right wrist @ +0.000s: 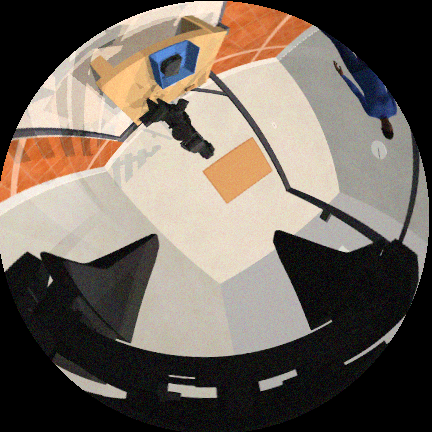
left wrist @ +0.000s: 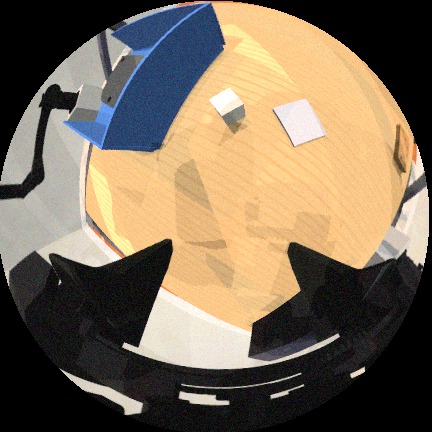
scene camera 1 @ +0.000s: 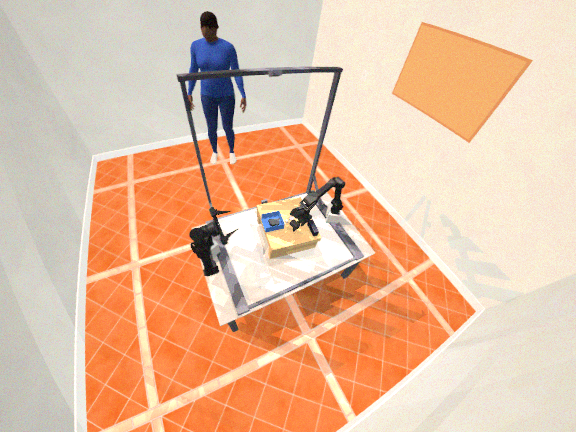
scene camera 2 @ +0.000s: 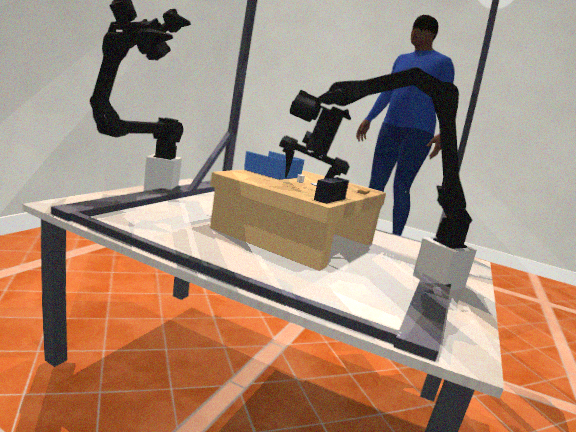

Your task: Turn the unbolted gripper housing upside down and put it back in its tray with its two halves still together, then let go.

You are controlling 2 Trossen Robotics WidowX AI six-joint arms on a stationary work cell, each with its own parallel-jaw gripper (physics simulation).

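Places are measured from the left arm's base along level axes (x back, y right, z up), in millimetres.
Pixels of known places: left gripper, fingertip midpoint: (right wrist: pixel 152 98) (left wrist: pixel 232 247) (scene camera 1: pixel 297 228) (scene camera 2: pixel 301 184); right gripper, fingertip midpoint: (right wrist: pixel 217 238) (scene camera 1: pixel 235 219) (scene camera 2: pixel 181 29); left arm's base, origin of the base link: (scene camera 1: pixel 334 210) (scene camera 2: pixel 449 243); right arm's base, origin of the base link: (left wrist: pixel 73 101) (scene camera 2: pixel 164 157).
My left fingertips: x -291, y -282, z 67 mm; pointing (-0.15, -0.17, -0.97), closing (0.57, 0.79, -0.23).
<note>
Ahead of a thing's pixels: the offset from my left fingertips to its top centre. "spot": to the spot under its first point.
The dark grey housing {dx -164, dy +11, dz +27 mm} (scene camera 1: pixel 273 222) (left wrist: pixel 121 80) (right wrist: pixel 171 65) sits inside the blue tray {dx -178, dy +13, dz +46 mm} (scene camera 1: pixel 272 215) (scene camera 2: pixel 270 166) (left wrist: pixel 165 85) on the wooden stand. Its flat upper face shows small dark holes in the left wrist view, partly hidden by the tray wall. The seam between its halves cannot be made out. My left gripper (scene camera 2: pixel 307 176) (left wrist: pixel 232 247) is open and empty, low over the stand top and off to the side of the tray, pointing down. My right gripper (scene camera 1: pixel 233 221) (scene camera 2: pixel 182 30) (right wrist: pixel 217 238) is open and empty, raised high and away from the stand.
The wooden stand (scene camera 1: pixel 295 245) (scene camera 2: pixel 270 210) also bears a black block {dx +106, dy +18, dz +39 mm} (scene camera 1: pixel 313 228) (scene camera 2: pixel 330 190), a white cube {dx -81, dy +50, dz +9 mm} (scene camera 2: pixel 300 178) (left wrist: pixel 229 106), a pale flat square {spot: dx -49, dy +88, dz -8 mm} (left wrist: pixel 300 122) and a small brown piece {dx +12, dy +213, dz -3 mm} (scene camera 2: pixel 364 191) (left wrist: pixel 401 148). A dark frame (scene camera 1: pixel 260 73) rises behind the table.
</note>
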